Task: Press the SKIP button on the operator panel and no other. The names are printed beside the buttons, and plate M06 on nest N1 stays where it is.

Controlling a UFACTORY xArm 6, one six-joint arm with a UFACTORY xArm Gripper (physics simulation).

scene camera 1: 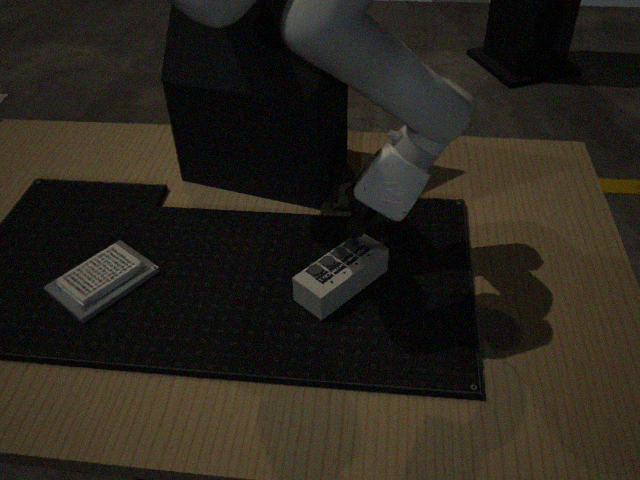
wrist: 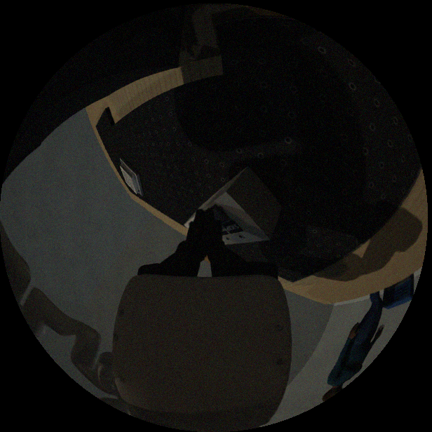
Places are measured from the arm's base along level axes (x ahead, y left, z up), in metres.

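Where they show: gripper, fingertip midpoint: (scene camera 1: 350, 235).
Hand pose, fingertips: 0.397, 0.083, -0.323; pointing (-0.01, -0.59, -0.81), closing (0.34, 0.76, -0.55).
After its pixels a point has its place, as x, y, z.
The light grey operator panel (scene camera 1: 356, 283) @(0.471, 0.067, -0.365) (wrist: 252, 236) stands on the dark mat, with a row of dark round buttons and printed labels on its top. My gripper (scene camera 1: 356, 233) @(0.397, 0.083, -0.322) (wrist: 206, 219) is shut and empty. Its dark fingertips are at the panel's end nearest the robot, low over the buttons there. They hide part of the button row in the wrist view. The SKIP button is not clearly seen, and contact cannot be told. A pale plate (scene camera 1: 98, 273) @(0.290, -0.348, -0.367) (wrist: 130, 177), covered in print, lies flat on its grey nest (scene camera 1: 85, 313) @(0.368, -0.377, -0.379), well left of the panel.
The perforated dark mat (scene camera 1: 232, 330) @(0.478, -0.152, -0.391) (wrist: 160, 165) lies on the wooden table (scene camera 1: 196, 413) @(0.605, -0.237, -0.404) (wrist: 150, 90). A large black block (scene camera 1: 253, 139) @(0.126, -0.015, -0.263) stands behind the mat, near the arm. The arm's shadow falls over the mat's right edge. The scene is dim.
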